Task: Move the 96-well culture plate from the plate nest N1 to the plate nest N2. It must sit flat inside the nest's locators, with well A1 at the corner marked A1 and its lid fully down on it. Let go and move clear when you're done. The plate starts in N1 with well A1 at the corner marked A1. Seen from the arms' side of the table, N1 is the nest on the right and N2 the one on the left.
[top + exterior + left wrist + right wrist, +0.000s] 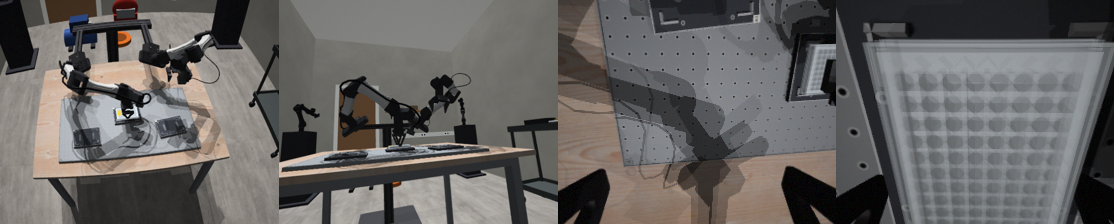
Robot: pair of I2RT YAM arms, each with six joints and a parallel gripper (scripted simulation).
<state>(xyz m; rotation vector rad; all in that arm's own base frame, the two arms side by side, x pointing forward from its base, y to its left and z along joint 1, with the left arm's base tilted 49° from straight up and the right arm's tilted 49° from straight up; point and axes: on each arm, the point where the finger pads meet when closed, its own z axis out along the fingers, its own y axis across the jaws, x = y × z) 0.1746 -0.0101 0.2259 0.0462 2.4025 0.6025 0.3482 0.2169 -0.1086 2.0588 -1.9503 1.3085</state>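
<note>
My right hand is 20 mm above the 96-well culture plate. Round my right hand: plate nest (30 mm below); then nest N2 (130 mm ahead, 240 mm to the left, 30 mm below); then nest N1 (130 mm ahead, 260 mm to the right, 30 mm below).
</note>
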